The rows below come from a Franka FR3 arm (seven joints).
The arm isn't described. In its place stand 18 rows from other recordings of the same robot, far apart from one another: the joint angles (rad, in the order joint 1, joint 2, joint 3, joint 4, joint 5, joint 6, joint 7), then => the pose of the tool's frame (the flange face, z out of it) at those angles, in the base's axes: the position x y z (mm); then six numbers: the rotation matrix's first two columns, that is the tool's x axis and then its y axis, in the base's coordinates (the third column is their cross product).
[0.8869, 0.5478, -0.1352, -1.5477, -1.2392, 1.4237, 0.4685] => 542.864, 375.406, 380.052, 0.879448, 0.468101, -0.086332, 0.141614, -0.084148, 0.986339
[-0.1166, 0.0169, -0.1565, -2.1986, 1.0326, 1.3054, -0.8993] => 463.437, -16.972, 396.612, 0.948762, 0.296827, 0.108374, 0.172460, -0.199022, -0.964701
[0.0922, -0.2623, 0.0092, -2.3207, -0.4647, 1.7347, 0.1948] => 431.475, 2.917, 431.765, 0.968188, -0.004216, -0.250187, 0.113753, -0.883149, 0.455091
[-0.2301, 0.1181, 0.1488, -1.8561, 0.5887, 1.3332, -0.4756] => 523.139, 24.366, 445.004, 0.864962, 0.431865, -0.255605, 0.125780, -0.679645, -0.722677
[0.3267, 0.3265, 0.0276, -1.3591, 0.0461, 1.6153, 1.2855] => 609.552, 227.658, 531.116, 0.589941, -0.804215, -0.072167, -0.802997, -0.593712, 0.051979
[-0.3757, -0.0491, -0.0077, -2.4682, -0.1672, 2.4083, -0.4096] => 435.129, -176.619, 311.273, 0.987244, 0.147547, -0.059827, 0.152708, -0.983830, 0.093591
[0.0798, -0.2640, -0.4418, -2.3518, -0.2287, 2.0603, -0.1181] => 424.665, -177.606, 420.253, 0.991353, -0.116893, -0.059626, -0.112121, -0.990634, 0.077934
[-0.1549, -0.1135, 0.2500, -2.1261, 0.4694, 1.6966, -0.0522] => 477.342, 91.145, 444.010, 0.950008, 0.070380, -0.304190, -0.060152, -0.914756, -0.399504
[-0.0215, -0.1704, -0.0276, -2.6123, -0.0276, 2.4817, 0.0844] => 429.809, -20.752, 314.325, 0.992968, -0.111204, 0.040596, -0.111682, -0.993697, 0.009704
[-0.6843, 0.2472, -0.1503, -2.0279, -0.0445, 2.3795, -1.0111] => 406.049, -444.486, 337.822, 0.977336, 0.211655, -0.004004, 0.210451, -0.969385, 0.126503
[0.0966, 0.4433, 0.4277, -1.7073, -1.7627, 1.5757, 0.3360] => 638.490, 201.527, 413.417, 0.812564, 0.548441, -0.197362, 0.173026, 0.096378, 0.980190
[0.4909, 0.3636, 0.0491, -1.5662, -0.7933, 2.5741, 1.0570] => 606.275, 371.144, 504.435, 0.655601, 0.007535, 0.755070, 0.017556, -0.999832, -0.005265
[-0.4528, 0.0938, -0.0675, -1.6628, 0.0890, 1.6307, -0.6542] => 506.942, -278.400, 533.279, 0.990761, 0.125942, -0.050303, 0.117812, -0.983014, -0.140728
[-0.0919, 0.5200, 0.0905, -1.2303, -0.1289, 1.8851, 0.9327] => 722.308, -26.084, 485.950, 0.597668, -0.788278, 0.146325, -0.790041, -0.610122, -0.059892
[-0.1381, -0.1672, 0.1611, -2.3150, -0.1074, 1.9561, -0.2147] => 461.952, 4.193, 395.686, 0.939779, 0.265114, -0.215708, 0.286059, -0.955509, 0.071917
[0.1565, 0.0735, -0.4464, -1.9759, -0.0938, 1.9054, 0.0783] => 531.454, -161.957, 424.392, 0.934646, -0.331290, -0.129168, -0.316001, -0.940428, 0.125456
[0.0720, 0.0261, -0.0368, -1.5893, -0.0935, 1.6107, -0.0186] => 565.507, 10.522, 605.093, 0.998328, 0.057417, -0.006612, 0.057785, -0.993882, 0.094120
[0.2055, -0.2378, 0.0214, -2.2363, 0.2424, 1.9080, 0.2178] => 452.262, 122.500, 462.617, 0.987423, -0.068216, -0.142629, -0.094577, -0.977775, -0.187111
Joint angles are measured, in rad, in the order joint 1, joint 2, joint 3, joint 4, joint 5, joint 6, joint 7. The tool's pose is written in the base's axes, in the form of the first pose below.
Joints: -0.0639, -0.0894, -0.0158, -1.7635, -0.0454, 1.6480, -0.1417
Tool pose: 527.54, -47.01, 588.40, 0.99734, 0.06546, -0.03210, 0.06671, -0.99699, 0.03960
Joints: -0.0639, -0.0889, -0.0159, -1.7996, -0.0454, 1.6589, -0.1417
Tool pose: 526.17, -46.88, 571.90, 0.99616, 0.06598, -0.05750, 0.06810, -0.99704, 0.03577
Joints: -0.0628, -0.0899, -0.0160, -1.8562, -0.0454, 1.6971, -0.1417
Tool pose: 524.92, -46.05, 548.72, 0.99483, 0.06881, -0.07467, 0.07142, -0.99690, 0.03287
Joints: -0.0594, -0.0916, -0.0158, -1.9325, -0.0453, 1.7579, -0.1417
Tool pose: 522.39, -43.62, 518.42, 0.99326, 0.07520, -0.08821, 0.07812, -0.99649, 0.03004
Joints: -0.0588, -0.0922, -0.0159, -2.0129, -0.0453, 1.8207, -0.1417
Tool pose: 517.24, -42.62, 485.93, 0.99137, 0.07862, -0.10487, 0.08182, -0.99629, 0.02653
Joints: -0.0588, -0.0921, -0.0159, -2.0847, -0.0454, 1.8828, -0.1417
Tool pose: 511.29, -41.82, 457.37, 0.99009, 0.08144, -0.11440, 0.08471, -0.99612, 0.02403
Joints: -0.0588, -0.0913, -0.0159, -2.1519, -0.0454, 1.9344, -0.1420
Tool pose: 503.23, -40.90, 430.18, 0.98789, 0.08412, -0.13037, 0.08749, -0.99596, 0.02035
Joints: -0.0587, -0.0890, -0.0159, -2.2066, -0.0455, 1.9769, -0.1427
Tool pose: 495.55, -40.01, 407.65, 0.98569, 0.08690, -0.14447, 0.09029, -0.99577, 0.01707
